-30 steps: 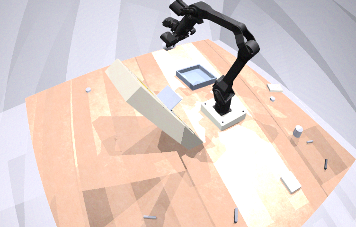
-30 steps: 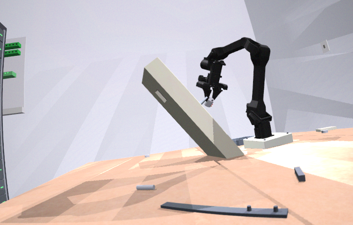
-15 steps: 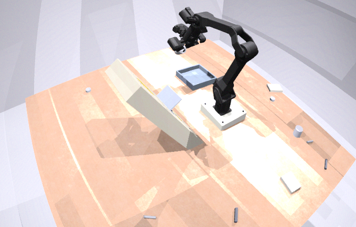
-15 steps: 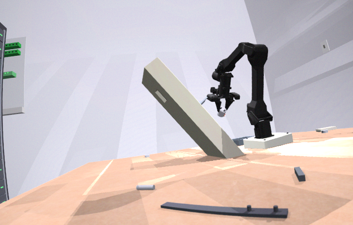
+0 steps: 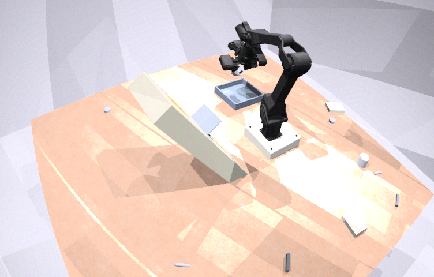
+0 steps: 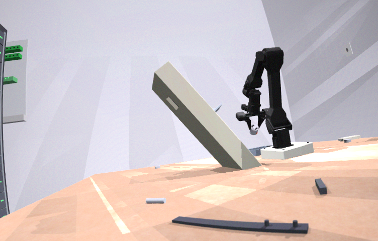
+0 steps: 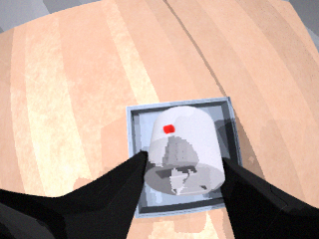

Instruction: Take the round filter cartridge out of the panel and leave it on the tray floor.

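The blue tray is 120 mm below my gripper tip and 20 mm behind it. Round my gripper tip: round filter cartridge right at my gripper tip.
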